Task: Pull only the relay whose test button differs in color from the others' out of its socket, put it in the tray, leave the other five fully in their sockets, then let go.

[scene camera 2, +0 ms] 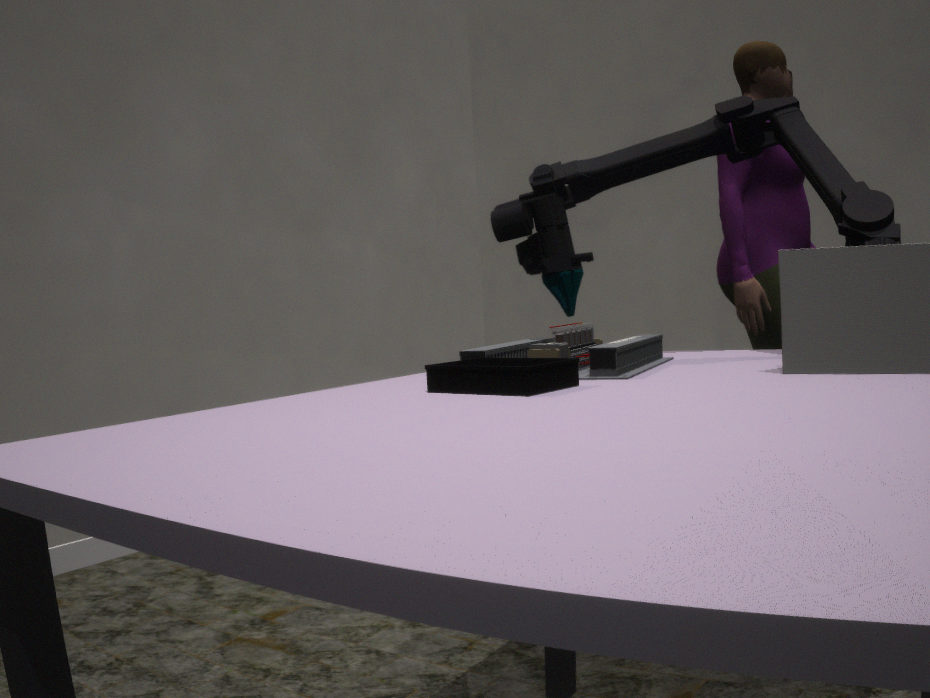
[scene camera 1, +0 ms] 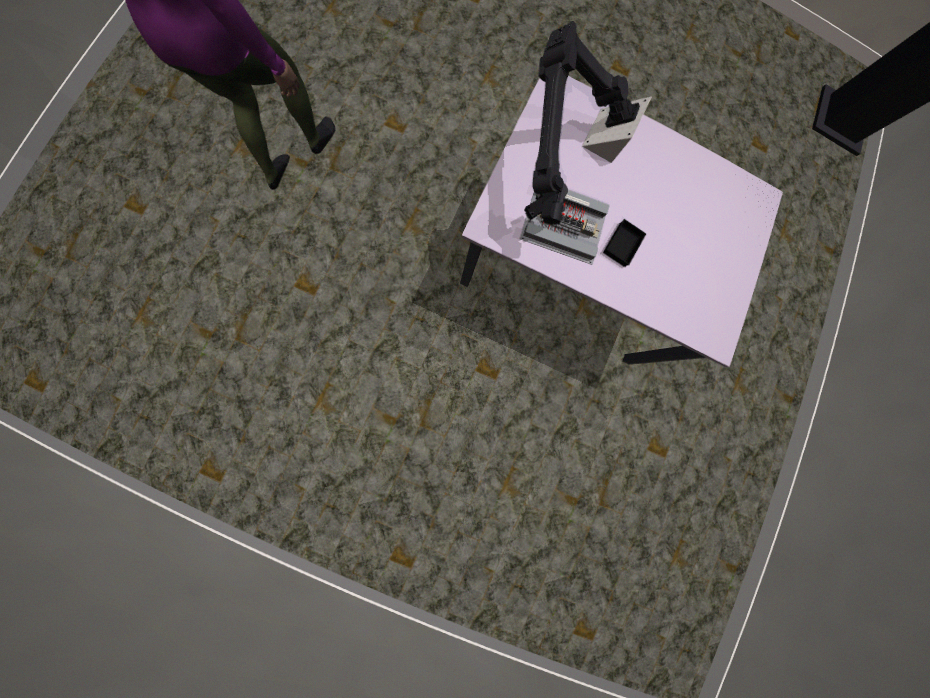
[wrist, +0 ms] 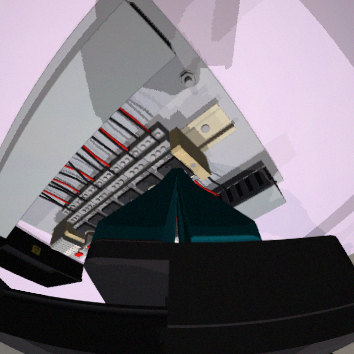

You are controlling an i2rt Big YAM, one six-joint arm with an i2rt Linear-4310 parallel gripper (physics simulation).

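Pixels of known places: gripper, fingertip midpoint: [scene camera 2: 570,316] [wrist: 176,176]; arm's base, origin of the base link: [scene camera 2: 880,294] [scene camera 1: 622,116].
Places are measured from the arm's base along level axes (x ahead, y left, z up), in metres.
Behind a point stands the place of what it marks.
Note:
The row of relays [scene camera 1: 575,218] [scene camera 2: 574,335] sits in the sockets between two grey wire ducts [scene camera 1: 559,244] @(y -0.027, x 0.608, z -0.061 m) [scene camera 2: 627,354] @(y 0.042, x 0.363, z -0.072 m) [wrist: 75,125] @(y -0.093, x 0.587, z -0.057 m). In the wrist view the fingers hide much of the row, and no differing button color can be made out. A red spot [wrist: 79,254] @(y 0.017, x 0.491, z -0.030 m) shows at the row's far end. My gripper [scene camera 2: 570,314] @(y -0.139, x 0.532, z -0.020 m) [wrist: 176,176] @(y -0.139, x 0.532, z -0.020 m) is shut and empty, its teal fingertips above the relay row; in the wrist view they overlap the row's end beside a tan end bracket [wrist: 189,156] @(y -0.141, x 0.511, z -0.059 m). The black tray [scene camera 1: 615,260] @(y 0.220, x 0.546, z -0.093 m) [scene camera 2: 480,379] @(y 0.282, x 0.462, z -0.081 m) [wrist: 55,267] @(y 0.172, x 0.440, z -0.068 m) stands beside the panel; no relay shows in it.
Red and black wires [wrist: 112,139] @(y -0.093, x 0.553, z -0.078 m) run from the terminals to the duct. A bare tan rail [wrist: 215,125] @(y -0.169, x 0.500, z -0.096 m) extends beyond the bracket. The arm's base stands on a light box [scene camera 1: 599,135] @(y -0.052, x 0.083, z -0.052 m) [scene camera 2: 856,311] @(y 0.058, x 0.030, z -0.019 m) on the pink table [scene camera 1: 698,247] @(y 0.550, x 0.309, z -0.100 m) [scene camera 2: 375,465] @(y 0.682, x 0.312, z -0.100 m). A person [scene camera 1: 199,37] [scene camera 2: 766,202] stands beyond the table.

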